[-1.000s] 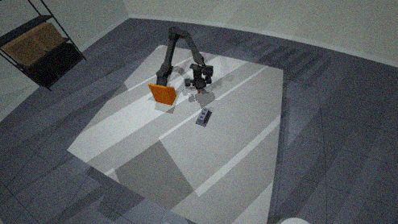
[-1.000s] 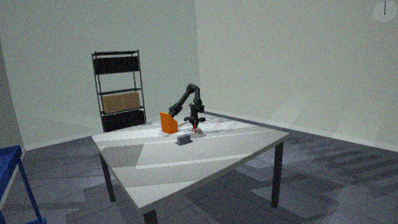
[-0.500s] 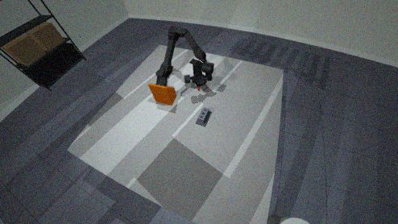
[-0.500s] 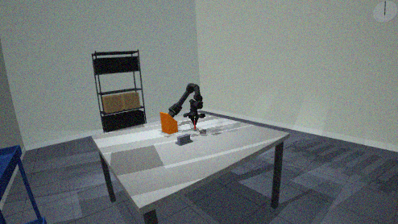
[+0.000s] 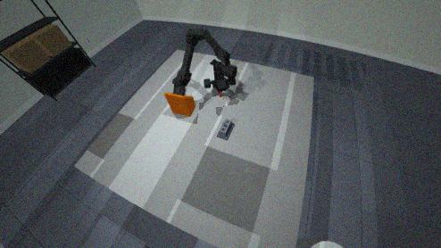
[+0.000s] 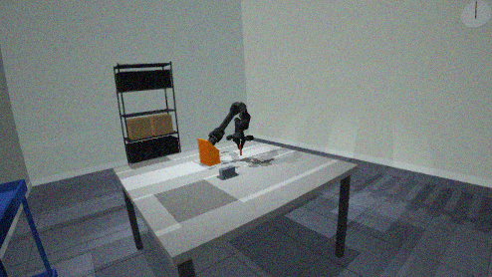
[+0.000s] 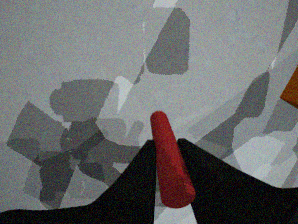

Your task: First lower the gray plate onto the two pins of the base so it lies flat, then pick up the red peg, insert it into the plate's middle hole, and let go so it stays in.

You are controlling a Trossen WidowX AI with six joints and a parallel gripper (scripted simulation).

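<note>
Now: gripper tip 80 mm short of the gray plate, 210 mm to the left of it and 70 mm above it. Also, from my gripper tip: base (80 mm ahead, 210 mm to the right, 110 mm below); red peg (right at my gripper tip).
</note>
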